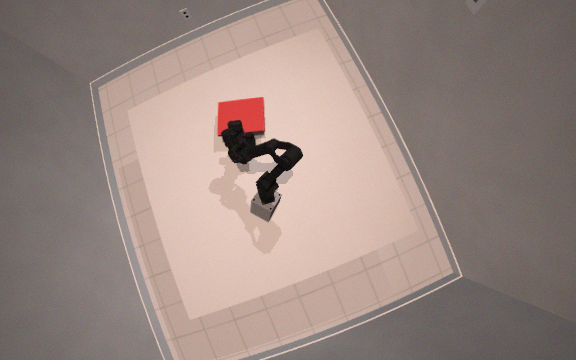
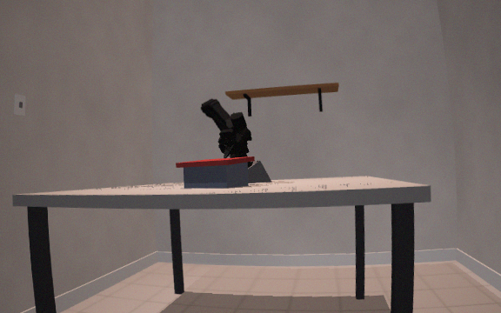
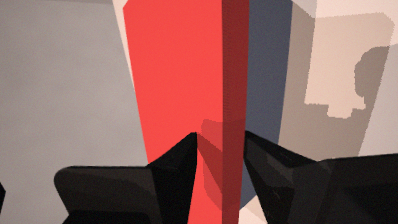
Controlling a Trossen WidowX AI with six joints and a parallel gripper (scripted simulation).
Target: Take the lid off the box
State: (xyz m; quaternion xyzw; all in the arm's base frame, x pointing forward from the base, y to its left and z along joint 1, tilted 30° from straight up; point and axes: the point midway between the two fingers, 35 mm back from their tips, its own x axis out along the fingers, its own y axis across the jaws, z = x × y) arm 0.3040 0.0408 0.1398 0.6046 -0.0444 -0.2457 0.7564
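Now: the red lid 100 mm ahead of my hand, 40 mm to the right of it and 20 mm below it. Round my hand: storage box: 100 mm ahead, 40 mm to the right, 70 mm below.
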